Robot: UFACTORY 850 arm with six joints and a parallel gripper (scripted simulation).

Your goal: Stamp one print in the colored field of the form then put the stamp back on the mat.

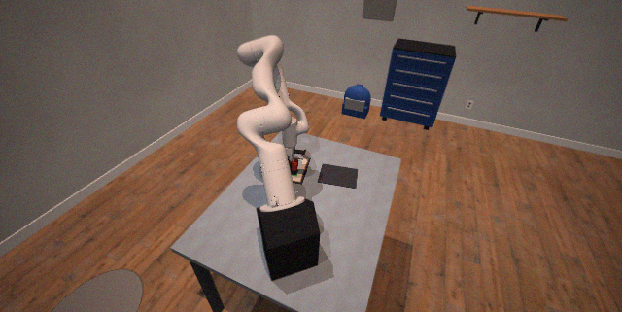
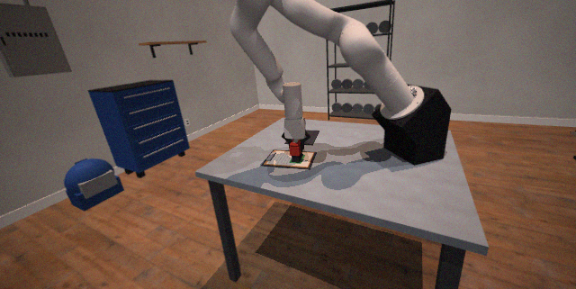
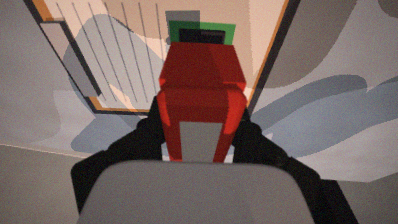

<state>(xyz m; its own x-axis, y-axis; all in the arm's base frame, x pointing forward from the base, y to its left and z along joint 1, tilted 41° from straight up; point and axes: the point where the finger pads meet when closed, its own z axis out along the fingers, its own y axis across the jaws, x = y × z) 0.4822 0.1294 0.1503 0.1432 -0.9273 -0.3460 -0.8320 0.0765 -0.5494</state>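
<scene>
Now: hand 28 cm to the left of the mat, 9 cm short of it and 7 cm above it. The rest, counted from my hand: clipboard: 7 cm below, 7 cm ahead, 1 cm to the left; then stamp base: 5 cm below; then red stamp: 2 cm below.
</scene>
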